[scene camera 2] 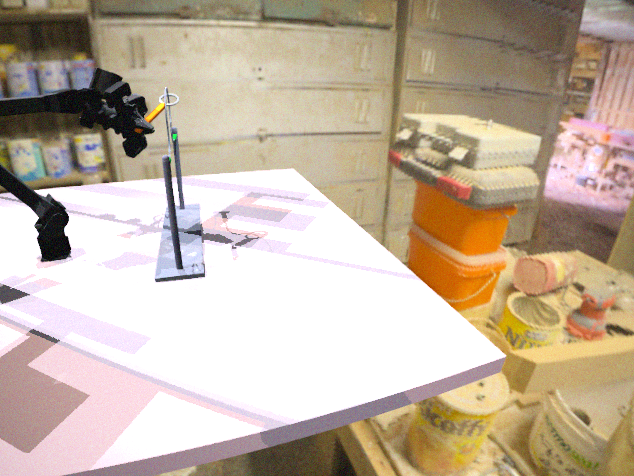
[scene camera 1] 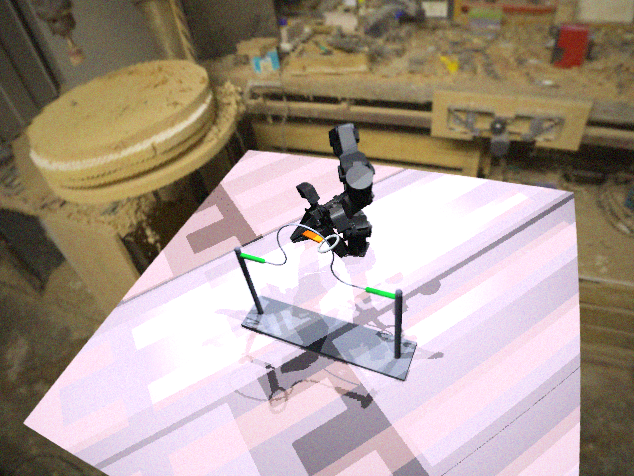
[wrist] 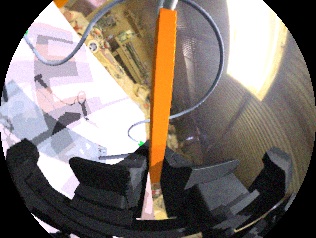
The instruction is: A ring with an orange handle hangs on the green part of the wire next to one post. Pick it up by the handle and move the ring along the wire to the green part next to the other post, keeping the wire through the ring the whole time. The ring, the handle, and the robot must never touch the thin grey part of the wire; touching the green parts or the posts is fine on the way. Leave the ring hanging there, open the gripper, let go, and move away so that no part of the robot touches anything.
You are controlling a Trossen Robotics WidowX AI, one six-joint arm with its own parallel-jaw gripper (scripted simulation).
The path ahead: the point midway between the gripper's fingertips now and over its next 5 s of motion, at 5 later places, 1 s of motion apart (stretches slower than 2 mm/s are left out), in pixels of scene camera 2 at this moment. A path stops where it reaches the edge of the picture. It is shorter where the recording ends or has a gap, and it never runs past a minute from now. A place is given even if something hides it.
The gripper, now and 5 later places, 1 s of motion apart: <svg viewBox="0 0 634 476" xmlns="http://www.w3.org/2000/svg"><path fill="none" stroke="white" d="M153 130L151 118L150 114L154 151L165 185L168 188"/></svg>
